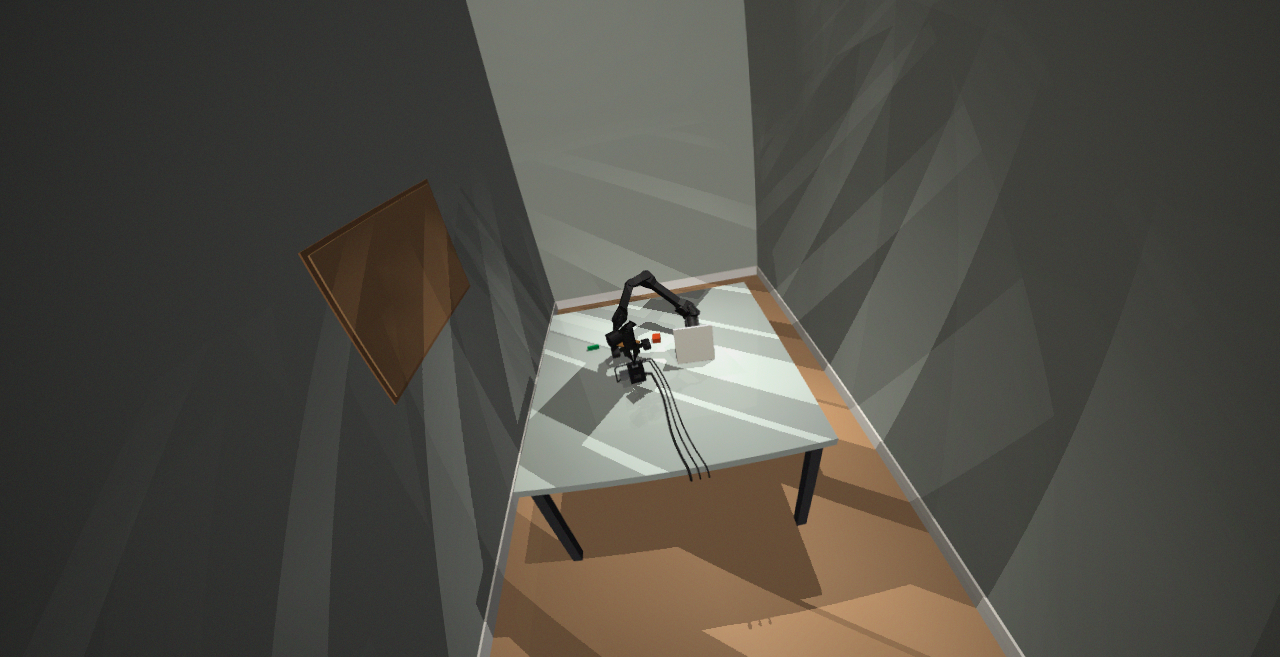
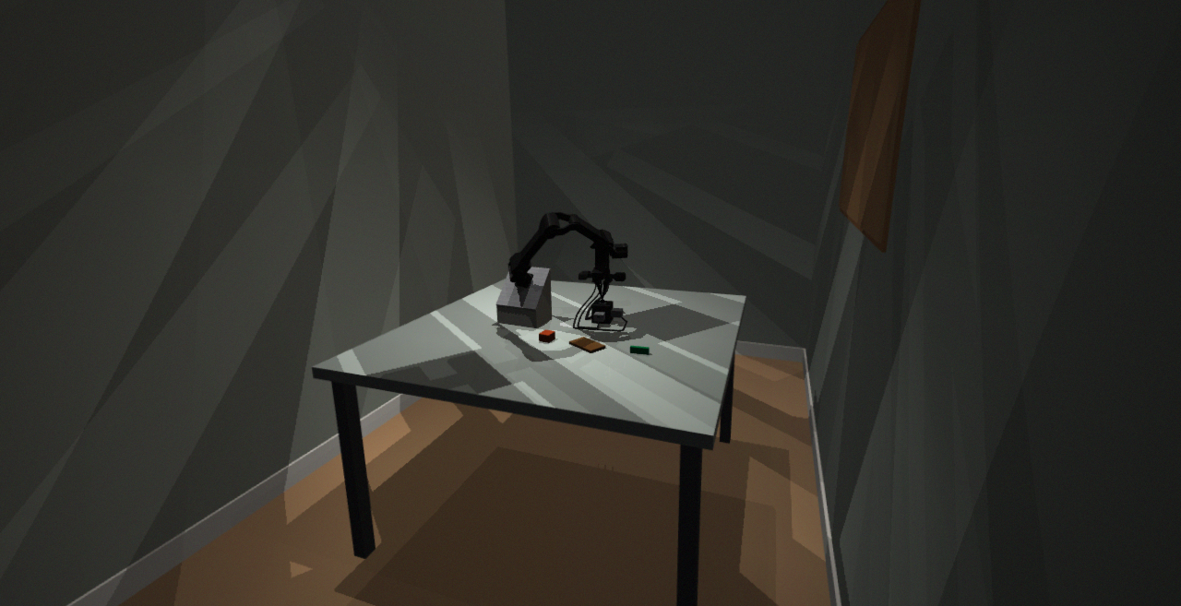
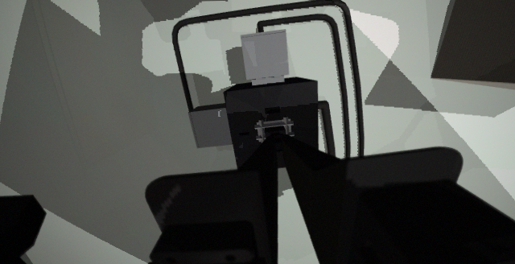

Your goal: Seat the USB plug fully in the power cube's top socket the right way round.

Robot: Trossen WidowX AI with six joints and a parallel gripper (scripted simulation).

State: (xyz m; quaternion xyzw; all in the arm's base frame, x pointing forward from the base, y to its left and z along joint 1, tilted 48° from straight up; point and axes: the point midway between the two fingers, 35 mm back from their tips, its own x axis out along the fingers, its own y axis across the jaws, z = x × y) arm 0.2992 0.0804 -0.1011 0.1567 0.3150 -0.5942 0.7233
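Now: gripper tip 2 cm above the USB plug. Also, from my gripper tip: brown plate: 27 cm to the right, 10 cm below, 8 cm ahead; green block: 27 cm ahead, 25 cm to the right, 9 cm below; red block: 29 cm to the right, 9 cm below, 8 cm behind.
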